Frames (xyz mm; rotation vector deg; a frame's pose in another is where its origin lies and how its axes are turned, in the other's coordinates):
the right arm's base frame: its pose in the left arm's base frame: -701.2 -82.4 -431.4 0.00 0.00 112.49
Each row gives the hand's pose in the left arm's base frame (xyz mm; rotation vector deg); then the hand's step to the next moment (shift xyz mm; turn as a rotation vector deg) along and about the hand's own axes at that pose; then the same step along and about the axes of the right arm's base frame.
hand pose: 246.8 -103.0 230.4 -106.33 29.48 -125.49
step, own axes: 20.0 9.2 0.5 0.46 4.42 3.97
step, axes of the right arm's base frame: -13.7 9.5 14.4 -5.70 -1.52 -0.82
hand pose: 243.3 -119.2 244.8 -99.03 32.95 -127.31
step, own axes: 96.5 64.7 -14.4 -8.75 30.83 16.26
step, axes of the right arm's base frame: -74.9 74.8 50.0 -30.32 -5.82 -18.40
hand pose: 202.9 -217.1 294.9 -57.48 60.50 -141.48
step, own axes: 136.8 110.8 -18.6 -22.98 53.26 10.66
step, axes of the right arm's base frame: -80.2 156.4 -21.4 -37.90 -9.14 -44.25
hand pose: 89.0 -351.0 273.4 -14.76 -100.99 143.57
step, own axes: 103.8 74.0 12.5 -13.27 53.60 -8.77
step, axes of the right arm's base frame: 19.1 101.7 -75.5 -17.65 -10.88 -51.93
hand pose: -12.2 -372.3 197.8 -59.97 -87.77 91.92
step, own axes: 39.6 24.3 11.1 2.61 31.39 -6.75
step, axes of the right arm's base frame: 36.1 13.5 -28.2 0.09 -7.20 -31.40
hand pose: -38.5 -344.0 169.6 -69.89 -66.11 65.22
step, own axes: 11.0 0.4 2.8 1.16 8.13 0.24
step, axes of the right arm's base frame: 11.1 -2.5 -0.1 1.36 -0.31 -8.10
